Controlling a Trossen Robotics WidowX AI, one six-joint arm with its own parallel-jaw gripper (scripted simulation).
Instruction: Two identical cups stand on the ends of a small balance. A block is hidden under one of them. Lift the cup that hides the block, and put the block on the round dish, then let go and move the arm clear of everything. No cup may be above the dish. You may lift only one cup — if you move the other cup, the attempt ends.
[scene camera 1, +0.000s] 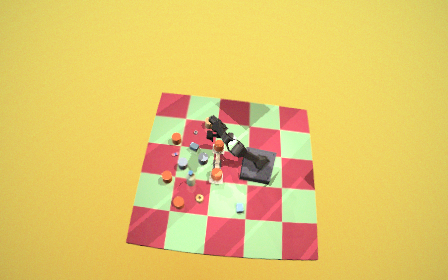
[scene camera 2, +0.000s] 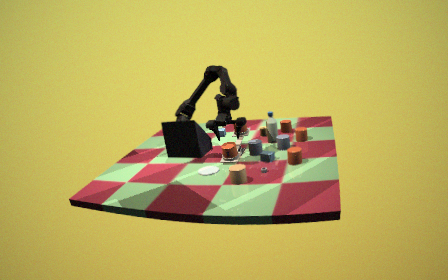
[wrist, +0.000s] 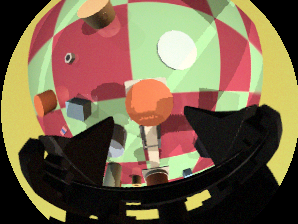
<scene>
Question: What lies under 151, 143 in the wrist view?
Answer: A balance.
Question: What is my gripper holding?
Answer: Nothing.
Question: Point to my gripper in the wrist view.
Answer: At 149, 114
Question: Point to a round dish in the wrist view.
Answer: At 175, 48
</scene>
